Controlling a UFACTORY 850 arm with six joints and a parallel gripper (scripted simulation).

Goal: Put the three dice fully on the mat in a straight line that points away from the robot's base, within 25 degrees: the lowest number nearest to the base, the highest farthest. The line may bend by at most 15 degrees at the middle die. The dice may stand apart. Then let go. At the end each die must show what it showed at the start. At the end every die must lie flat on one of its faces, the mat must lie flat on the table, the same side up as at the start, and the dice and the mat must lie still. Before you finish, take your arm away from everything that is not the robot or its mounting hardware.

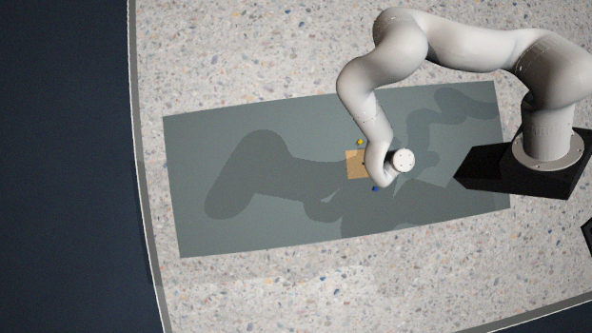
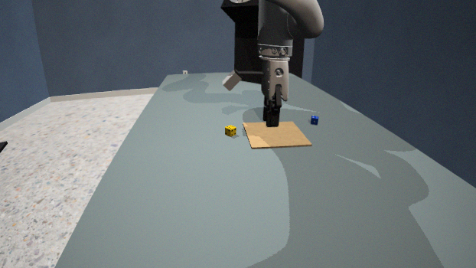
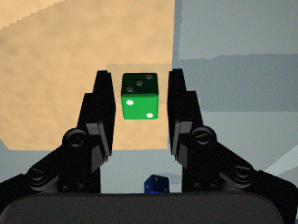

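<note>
Right now my hand is 10 mm above the green die. The rest, counted from my hand: blue die: 120 mm to the left, 50 mm ahead, 20 mm below; tan mat: 50 mm ahead, 30 mm below, 20 mm to the right; yellow die: 120 mm to the right, 20 mm below.
</note>
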